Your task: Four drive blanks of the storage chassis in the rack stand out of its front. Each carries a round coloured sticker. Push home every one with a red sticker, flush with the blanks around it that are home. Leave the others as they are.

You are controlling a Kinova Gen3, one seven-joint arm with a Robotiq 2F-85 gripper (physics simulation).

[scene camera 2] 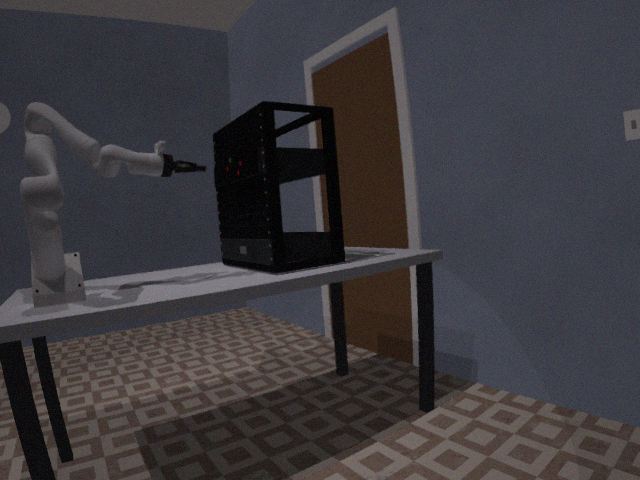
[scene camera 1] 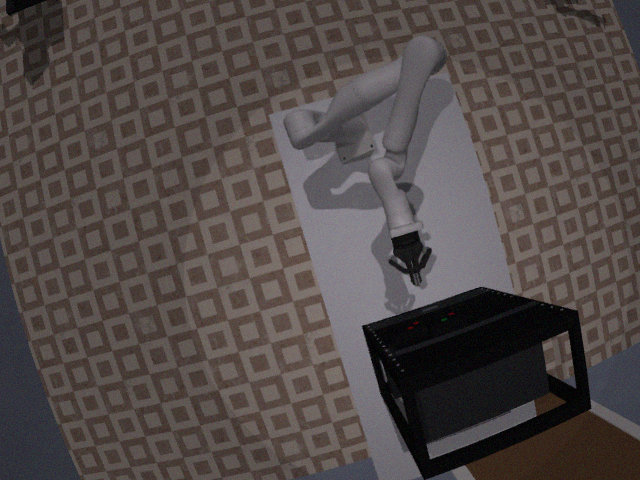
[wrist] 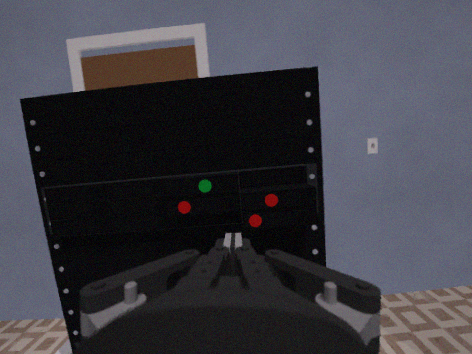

Note:
I see my gripper (scene camera 1: pixel 417 285) and a black rack (scene camera 1: pixel 458 362).
The black rack shows as well in scene camera 2 (scene camera 2: pixel 249 167) and in the wrist view (wrist: pixel 127 175).

